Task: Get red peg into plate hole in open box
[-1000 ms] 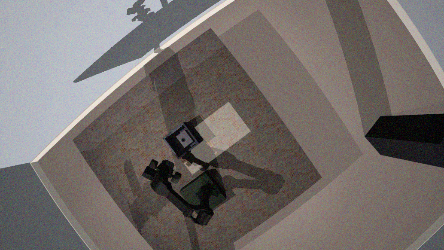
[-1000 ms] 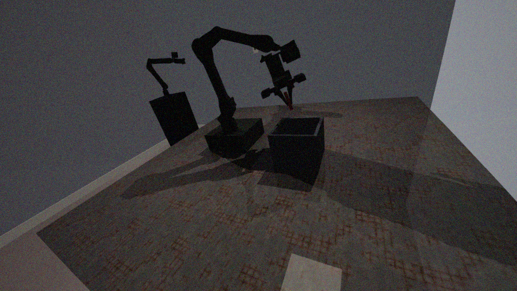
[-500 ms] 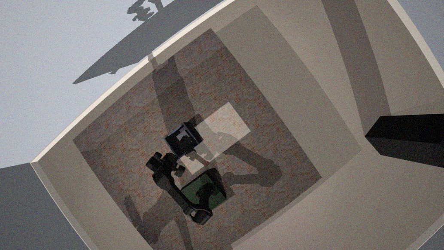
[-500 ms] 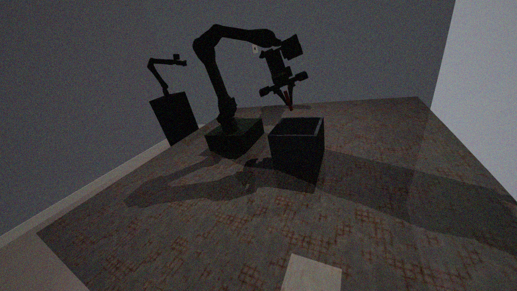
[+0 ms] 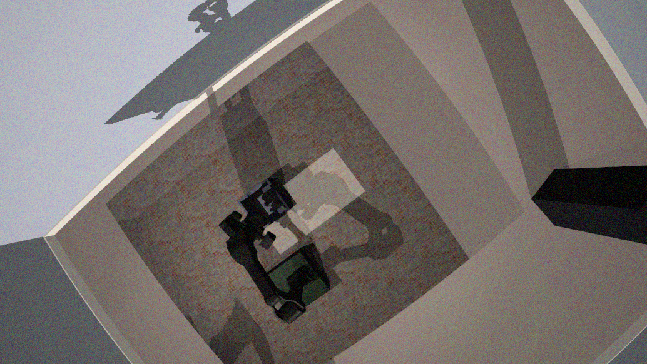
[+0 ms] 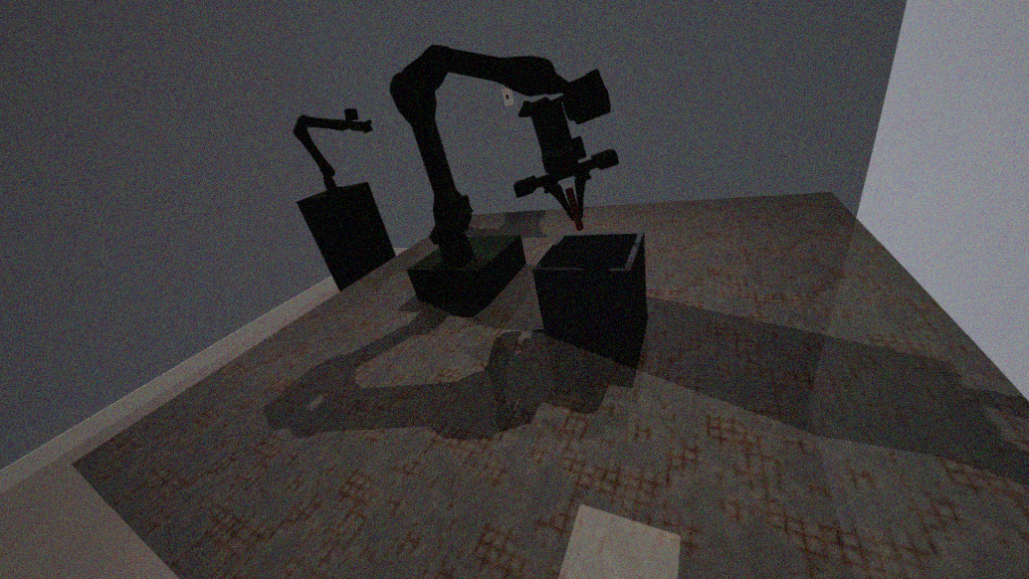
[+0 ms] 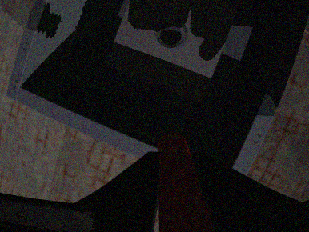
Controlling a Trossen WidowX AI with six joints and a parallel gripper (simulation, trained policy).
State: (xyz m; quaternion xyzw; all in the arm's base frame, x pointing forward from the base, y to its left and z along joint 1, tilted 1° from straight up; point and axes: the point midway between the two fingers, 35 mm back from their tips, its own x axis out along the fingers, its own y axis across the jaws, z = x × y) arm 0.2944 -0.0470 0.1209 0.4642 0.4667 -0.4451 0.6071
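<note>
The grey plate lies 30 mm ahead of my gripper tip, 70 mm to the right of it and 130 mm below it. Also, from my gripper tip: red peg 20 mm above.
</note>
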